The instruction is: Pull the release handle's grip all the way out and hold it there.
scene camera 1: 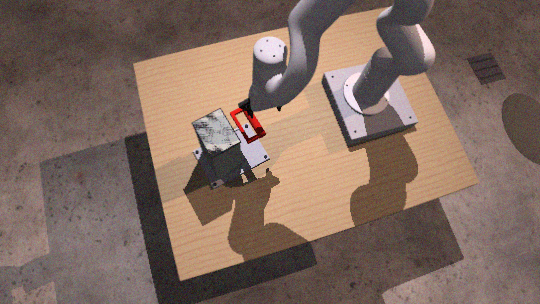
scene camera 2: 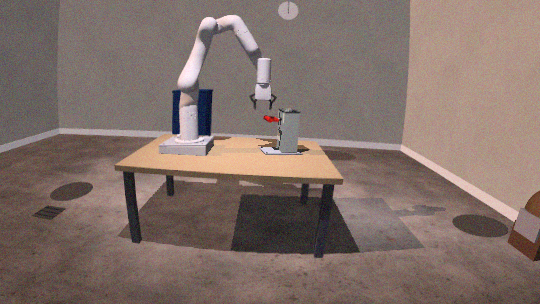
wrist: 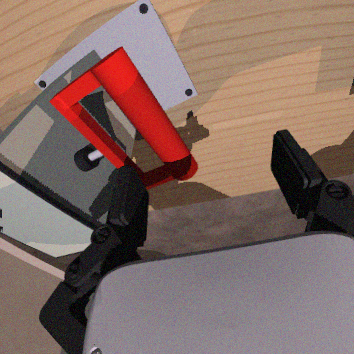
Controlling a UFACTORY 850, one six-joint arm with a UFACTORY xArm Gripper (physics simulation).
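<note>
The release handle is a red frame with a thick round grip (scene camera 1: 255,123) (scene camera 2: 270,118) (wrist: 145,110). It sits on the side of an upright grey-green housing (scene camera 1: 216,131) (scene camera 2: 290,132) (wrist: 60,145) facing the robot base. A short metal rod (wrist: 95,155) shows between a black collar on the housing and the frame. How far out the grip stands is hard to tell. My gripper (scene camera 1: 263,108) (scene camera 2: 263,107) (wrist: 203,164) is open and empty, pointing down above the handle. In the wrist view, the left finger overlaps the frame's near corner; the right finger is well beyond the grip.
The housing stands on a pale bolted plate (scene camera 1: 257,150) (scene camera 2: 267,150) (wrist: 160,65) on the wooden table (scene camera 1: 300,200) (scene camera 2: 240,162). The robot's base block (scene camera 1: 350,125) (scene camera 2: 185,146) stands at the other side of the table. A blue object (scene camera 2: 206,110) stands behind the arm.
</note>
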